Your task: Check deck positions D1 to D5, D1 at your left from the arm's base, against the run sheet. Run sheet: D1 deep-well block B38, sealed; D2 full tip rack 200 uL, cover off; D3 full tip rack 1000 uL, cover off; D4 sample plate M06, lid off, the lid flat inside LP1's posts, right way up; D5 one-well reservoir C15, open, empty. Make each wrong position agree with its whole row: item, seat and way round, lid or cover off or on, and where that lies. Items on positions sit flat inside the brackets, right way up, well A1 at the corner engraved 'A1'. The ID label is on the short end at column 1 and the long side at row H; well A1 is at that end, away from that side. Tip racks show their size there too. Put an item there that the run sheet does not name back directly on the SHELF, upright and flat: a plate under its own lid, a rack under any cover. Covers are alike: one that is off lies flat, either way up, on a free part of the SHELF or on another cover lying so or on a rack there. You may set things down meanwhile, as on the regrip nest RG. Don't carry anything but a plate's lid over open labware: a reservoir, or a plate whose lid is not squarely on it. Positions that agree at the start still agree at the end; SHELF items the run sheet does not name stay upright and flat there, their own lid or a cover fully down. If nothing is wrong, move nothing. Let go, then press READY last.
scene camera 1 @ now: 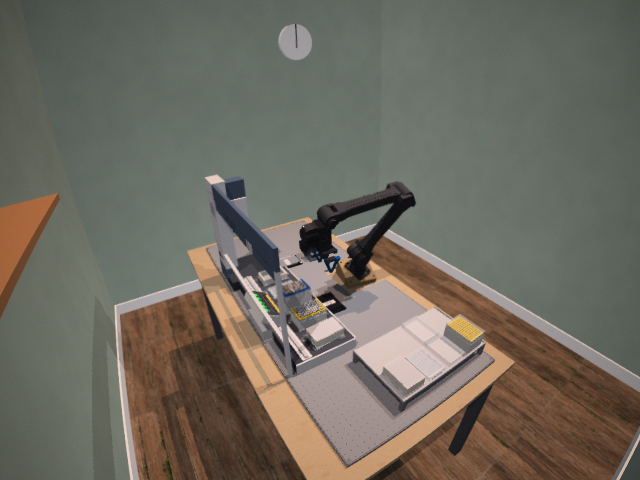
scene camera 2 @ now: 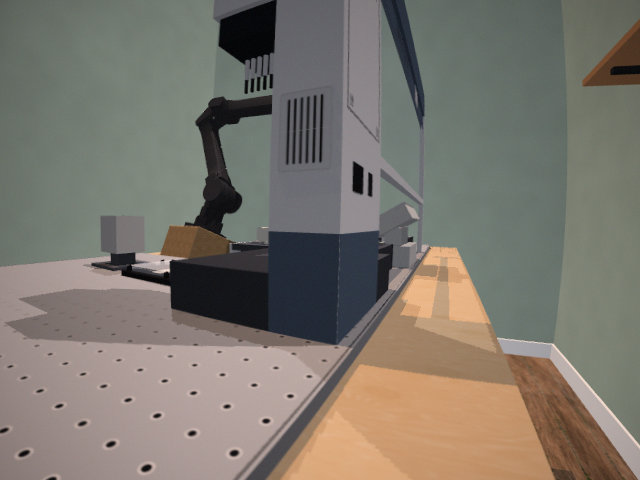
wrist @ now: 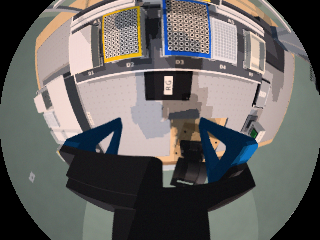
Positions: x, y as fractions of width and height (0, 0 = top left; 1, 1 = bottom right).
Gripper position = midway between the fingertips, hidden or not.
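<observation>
The wrist view shows the gripper (wrist: 0.50, 0.51) together with a yellow-framed tip rack (wrist: 0.39, 0.16). In scene camera 1 there are a gantry beam (scene camera 1: 0.41, 0.51) and a white block (scene camera 1: 0.51, 0.69).
</observation>
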